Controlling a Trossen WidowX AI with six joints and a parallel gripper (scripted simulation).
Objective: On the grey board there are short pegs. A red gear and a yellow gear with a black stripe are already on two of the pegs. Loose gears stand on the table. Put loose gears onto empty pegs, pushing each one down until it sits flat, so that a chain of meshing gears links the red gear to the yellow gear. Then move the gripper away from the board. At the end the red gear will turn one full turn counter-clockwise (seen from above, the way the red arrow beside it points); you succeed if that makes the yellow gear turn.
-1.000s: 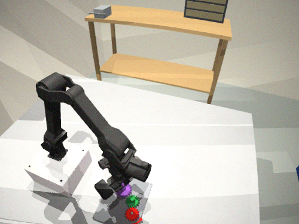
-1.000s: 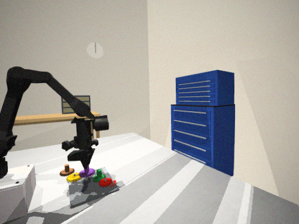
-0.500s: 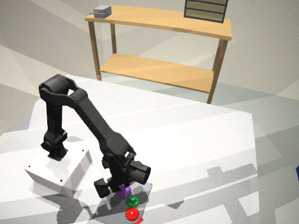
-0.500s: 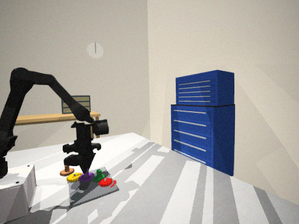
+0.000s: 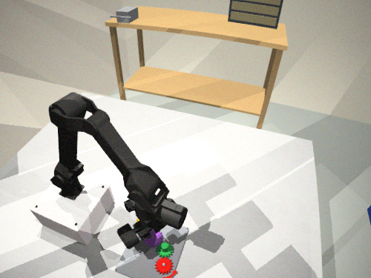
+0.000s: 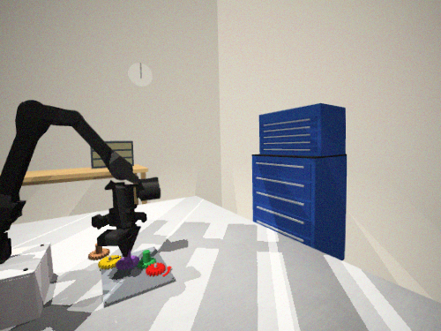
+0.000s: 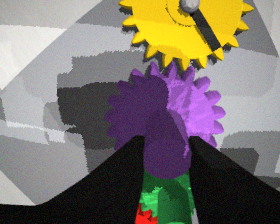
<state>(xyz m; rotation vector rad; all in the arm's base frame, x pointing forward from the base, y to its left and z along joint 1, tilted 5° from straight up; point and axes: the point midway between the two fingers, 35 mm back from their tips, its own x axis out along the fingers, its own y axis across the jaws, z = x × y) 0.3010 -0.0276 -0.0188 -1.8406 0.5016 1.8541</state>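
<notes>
My gripper tip is 5 cm short of the green gear, 3 cm to the left of it and 2 cm above it. Round my gripper tip: red gear (6 cm ahead, 7 cm to the right, 3 cm below); then purple gear (1 cm below); then yellow gear (4 cm behind, 4 cm to the left, 3 cm below).
</notes>
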